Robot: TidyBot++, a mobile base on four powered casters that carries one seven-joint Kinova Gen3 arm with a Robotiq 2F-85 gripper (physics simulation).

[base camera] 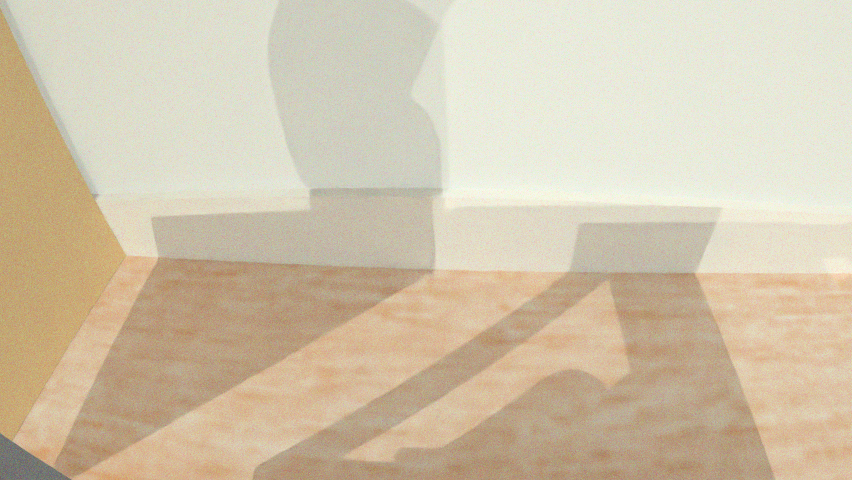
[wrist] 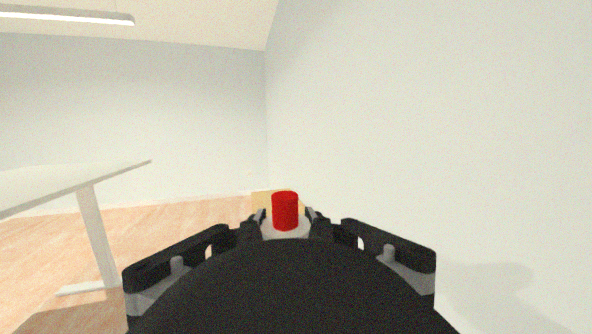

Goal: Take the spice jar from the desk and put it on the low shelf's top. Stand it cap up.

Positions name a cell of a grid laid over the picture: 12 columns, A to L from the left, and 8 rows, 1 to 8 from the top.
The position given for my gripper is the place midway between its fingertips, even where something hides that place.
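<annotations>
My gripper is there in the wrist view (F6), while in the base camera view it is out of frame. A spice jar is visible in the wrist view (F6) as well, though in the base camera view the jar is out of frame.
</annotations>
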